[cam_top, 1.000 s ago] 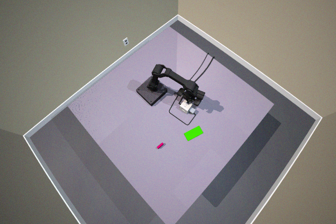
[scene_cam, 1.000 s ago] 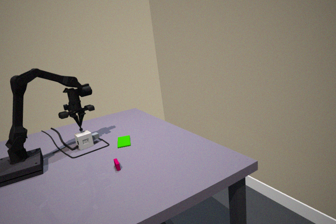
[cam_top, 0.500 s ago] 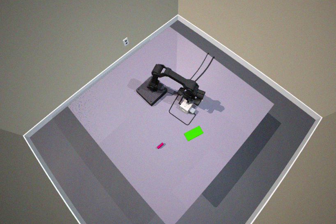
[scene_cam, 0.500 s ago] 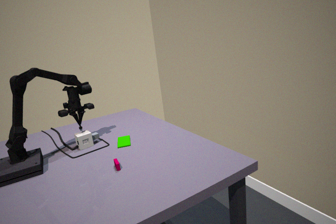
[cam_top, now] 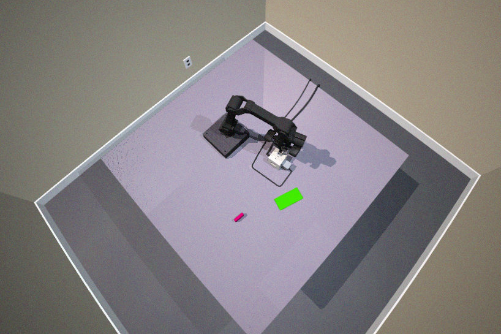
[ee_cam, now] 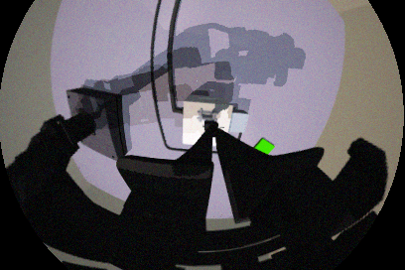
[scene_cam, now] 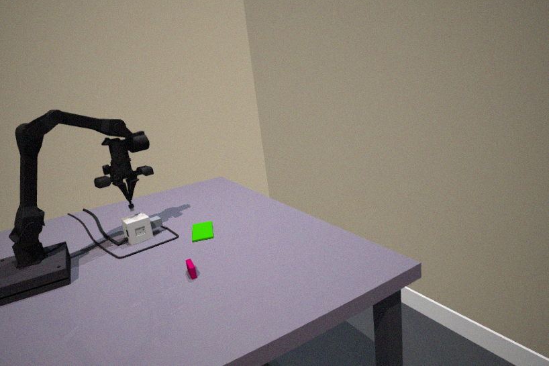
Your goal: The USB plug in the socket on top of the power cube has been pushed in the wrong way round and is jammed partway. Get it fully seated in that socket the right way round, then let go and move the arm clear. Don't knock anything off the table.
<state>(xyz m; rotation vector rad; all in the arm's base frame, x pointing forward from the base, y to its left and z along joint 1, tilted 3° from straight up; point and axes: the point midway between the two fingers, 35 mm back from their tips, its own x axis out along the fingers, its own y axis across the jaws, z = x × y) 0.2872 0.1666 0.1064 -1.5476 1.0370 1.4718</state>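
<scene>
The dark USB plug is 20 mm below my gripper tip. From my gripper tip the other things lie so: green pad 220 mm ahead, 130 mm below, 100 mm to the right; then magenta block 370 mm to the right, 150 mm ahead, 120 mm below.
</scene>
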